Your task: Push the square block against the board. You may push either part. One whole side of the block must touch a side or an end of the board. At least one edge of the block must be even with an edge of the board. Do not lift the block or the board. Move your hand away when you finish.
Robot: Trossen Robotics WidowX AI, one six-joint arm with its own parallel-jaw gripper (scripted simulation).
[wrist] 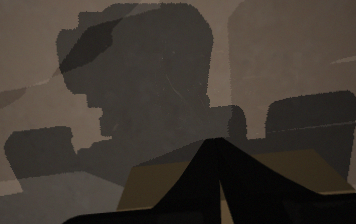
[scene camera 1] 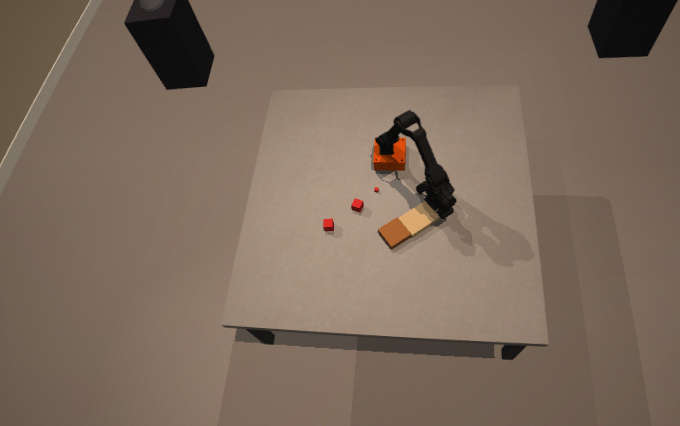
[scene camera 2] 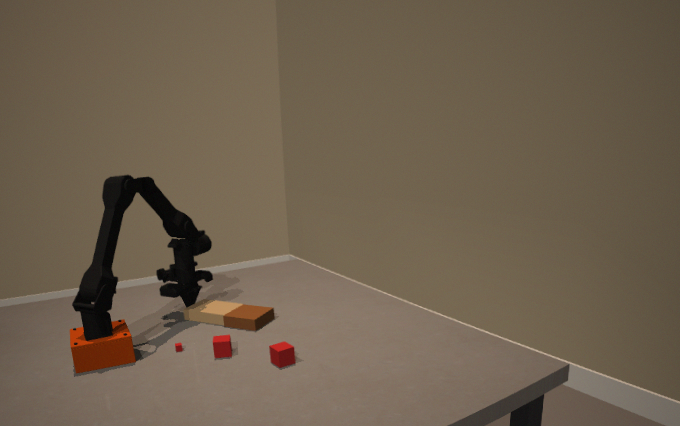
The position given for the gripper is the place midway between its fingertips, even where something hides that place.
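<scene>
Scene camera 2: square block (scene camera 2: 250, 317), board (scene camera 2: 210, 311), gripper (scene camera 2: 190, 310). Board again (scene camera 1: 421, 217). Gripper again (wrist: 214, 146). Square block out of frame in the wrist view.
</scene>
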